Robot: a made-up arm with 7 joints. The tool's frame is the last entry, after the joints.
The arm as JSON. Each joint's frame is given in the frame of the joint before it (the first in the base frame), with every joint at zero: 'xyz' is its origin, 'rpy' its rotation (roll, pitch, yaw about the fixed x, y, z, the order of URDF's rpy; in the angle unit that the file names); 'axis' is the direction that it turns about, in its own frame. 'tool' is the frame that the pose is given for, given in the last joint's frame.
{
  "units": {
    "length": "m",
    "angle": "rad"
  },
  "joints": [
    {
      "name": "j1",
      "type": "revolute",
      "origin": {
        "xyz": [
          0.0,
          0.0,
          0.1
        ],
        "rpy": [
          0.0,
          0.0,
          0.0
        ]
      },
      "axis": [
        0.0,
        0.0,
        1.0
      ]
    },
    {
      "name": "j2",
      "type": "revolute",
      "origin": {
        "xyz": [
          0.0,
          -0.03,
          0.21
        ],
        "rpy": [
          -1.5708,
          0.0,
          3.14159
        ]
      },
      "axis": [
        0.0,
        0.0,
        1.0
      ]
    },
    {
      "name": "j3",
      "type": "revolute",
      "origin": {
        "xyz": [
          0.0,
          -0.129,
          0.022
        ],
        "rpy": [
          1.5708,
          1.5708,
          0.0
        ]
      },
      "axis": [
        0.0,
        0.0,
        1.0
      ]
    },
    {
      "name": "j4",
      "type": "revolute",
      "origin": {
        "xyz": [
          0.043,
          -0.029,
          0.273
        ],
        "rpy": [
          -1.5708,
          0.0,
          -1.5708
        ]
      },
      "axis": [
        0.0,
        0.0,
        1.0
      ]
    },
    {
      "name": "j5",
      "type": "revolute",
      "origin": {
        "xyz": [
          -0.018,
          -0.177,
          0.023
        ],
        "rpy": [
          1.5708,
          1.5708,
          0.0
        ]
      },
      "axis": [
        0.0,
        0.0,
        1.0
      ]
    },
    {
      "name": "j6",
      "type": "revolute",
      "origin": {
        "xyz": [
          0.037,
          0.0,
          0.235
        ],
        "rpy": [
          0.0,
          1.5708,
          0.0
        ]
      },
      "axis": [
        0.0,
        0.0,
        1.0
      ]
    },
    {
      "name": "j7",
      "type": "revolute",
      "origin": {
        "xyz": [
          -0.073,
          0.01,
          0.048
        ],
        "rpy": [
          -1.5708,
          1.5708,
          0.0
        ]
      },
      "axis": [
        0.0,
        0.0,
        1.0
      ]
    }
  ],
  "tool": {
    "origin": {
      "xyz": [
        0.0,
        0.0,
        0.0
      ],
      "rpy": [
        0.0,
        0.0,
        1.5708
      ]
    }
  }
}
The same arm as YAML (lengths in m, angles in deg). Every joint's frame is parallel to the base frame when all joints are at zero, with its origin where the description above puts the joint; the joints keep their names.
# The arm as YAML. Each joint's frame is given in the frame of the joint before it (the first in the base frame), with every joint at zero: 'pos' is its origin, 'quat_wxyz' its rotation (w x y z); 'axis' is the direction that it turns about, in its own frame. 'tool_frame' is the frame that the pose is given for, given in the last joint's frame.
length_unit: m
angle_unit: deg
joints:
  - joint: j1
    pos: [0.0, 0.0, 0.1]
    quat_wxyz: [1.0, 0.0, 0.0, 0.0]
    axis: "+z"
  - joint: j2
    pos: [0.0, -0.03, 0.21]
    quat_wxyz: [1.0, 0.0, 0.0, 0.0]
    axis: "-y"
  - joint: j3
    pos: [0.0, -0.022, 0.129]
    quat_wxyz: [1.0, 0.0, 0.0, 0.0]
    axis: "+z"
  - joint: j4
    pos: [0.029, 0.043, 0.273]
    quat_wxyz: [1.0, 0.0, 0.0, 0.0]
    axis: "+y"
  - joint: j5
    pos: [-0.018, 0.023, 0.177]
    quat_wxyz: [1.0, 0.0, 0.0, 0.0]
    axis: "+z"
  - joint: j6
    pos: [0.0, -0.037, 0.235]
    quat_wxyz: [1.0, 0.0, 0.0, 0.0]
    axis: "-y"
  - joint: j7
    pos: [0.01, -0.048, 0.073]
    quat_wxyz: [1.0, 0.0, 0.0, 0.0]
    axis: "+x"
tool_frame:
  pos: [0.0, 0.0, 0.0]
  quat_wxyz: [0.0, 0.707105, -0.00001, 0.707108]

